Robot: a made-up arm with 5 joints.
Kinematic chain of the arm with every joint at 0, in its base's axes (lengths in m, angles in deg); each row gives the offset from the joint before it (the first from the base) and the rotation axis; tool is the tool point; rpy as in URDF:
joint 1: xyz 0.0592 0 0.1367 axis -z
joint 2: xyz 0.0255 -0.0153 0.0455 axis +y
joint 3: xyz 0.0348 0 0.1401 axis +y
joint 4: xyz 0.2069 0 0.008 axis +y
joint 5: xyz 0.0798 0.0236 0 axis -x
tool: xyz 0 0 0 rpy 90 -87.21 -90
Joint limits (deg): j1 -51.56..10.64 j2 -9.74..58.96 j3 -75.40..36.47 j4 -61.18..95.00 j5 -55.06..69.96
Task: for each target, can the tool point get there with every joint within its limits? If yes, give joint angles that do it. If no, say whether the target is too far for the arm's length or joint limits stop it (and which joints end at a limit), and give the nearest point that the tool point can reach.
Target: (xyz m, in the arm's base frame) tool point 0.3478 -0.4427 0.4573
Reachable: no: too far | nearest point 0.4152 -0.0584 0.4535 | short by 0.390 m
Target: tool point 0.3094 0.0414 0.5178
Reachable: yes | joints -7.52 3.76 -36.88 -45.95 41.72
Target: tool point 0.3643 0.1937 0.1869
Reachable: yes | joints -31.10 32.40 -24.86 64.07 58.34
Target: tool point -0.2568 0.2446 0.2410
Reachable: no: joint limits stop it (at a limit: joint 1, joint 2, joint 3, joint 4) | nearest point 0.1662 0.1481 0.1724 | short by 0.439 m
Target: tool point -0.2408 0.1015 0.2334
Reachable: no: joint limits stop it (at a limit: joint 1, joint 2, joint 3, joint 4) | nearest point 0.0983 0.0626 0.0323 | short by 0.396 m
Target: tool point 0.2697 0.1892 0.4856
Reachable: yes | joints -40.27 -1.81 -39.70 27.64 -38.46
